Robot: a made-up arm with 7 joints.
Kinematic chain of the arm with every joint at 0, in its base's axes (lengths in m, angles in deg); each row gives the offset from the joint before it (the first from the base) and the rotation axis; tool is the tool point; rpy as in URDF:
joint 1: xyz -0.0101 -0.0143 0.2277 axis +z
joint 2: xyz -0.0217 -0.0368 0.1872 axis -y
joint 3: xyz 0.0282 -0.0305 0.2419 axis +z
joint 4: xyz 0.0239 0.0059 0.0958 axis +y
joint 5: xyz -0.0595 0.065 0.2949 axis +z
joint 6: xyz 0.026 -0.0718 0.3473 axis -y
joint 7: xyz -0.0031 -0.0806 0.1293 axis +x
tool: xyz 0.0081 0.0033 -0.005 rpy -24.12 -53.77 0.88
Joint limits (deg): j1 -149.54..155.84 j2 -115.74..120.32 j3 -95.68..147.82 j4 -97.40..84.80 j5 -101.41..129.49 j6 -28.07..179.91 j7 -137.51..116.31
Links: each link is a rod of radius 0.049 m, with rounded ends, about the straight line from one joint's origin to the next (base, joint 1, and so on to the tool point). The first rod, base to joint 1, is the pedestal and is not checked.
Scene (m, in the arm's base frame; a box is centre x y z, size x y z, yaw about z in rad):
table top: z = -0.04
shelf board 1: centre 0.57 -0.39 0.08 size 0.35 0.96 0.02 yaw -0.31
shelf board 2: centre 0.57 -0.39 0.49 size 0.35 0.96 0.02 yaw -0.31
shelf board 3: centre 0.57 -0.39 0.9 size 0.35 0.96 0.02 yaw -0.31
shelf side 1: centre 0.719 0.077 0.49 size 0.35 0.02 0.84 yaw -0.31
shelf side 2: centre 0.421 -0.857 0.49 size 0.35 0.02 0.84 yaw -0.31
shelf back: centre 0.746 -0.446 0.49 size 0.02 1 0.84 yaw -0.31
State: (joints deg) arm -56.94 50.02 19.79 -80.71 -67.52 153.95 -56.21
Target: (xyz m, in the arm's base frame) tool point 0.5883 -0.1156 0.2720
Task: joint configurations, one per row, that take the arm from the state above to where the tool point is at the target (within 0.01 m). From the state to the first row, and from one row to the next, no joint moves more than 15 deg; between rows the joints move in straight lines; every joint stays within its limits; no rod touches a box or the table.
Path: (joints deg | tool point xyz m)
1: -42.27 53.03 25.57 -82.10 -66.48 149.62 -56.28 | -0.5282 0.1082 0.1509
2: -27.61 56.05 31.35 -83.48 -65.44 145.29 -56.36 | -0.5312 -0.0864 0.1339
3: -12.94 59.06 37.14 -84.87 -64.40 140.96 -56.43 | -0.4668 -0.2703 0.1242
4: 1.72 62.07 42.92 -86.26 -63.35 136.63 -56.50 | -0.3431 -0.4210 0.1220
5: 16.39 65.09 48.70 -87.65 -62.31 132.30 -56.57 | -0.1751 -0.5205 0.1276
6: 31.05 68.10 54.48 -89.03 -61.27 127.97 -56.65 | 0.0167 -0.5571 0.1412
7: 45.72 71.12 60.26 -90.42 -60.23 123.64 -56.72 | 0.2097 -0.5270 0.1627
8: 60.38 74.13 66.04 -91.81 -59.19 119.30 -56.79 | 0.3811 -0.4346 0.1920
9: 75.05 77.14 71.83 -93.19 -58.15 114.97 -56.87 | 0.5120 -0.2917 0.2287
10: 89.71 80.16 77.61 -94.58 -57.11 110.64 -56.94 | 0.5883 -0.1156 0.2720

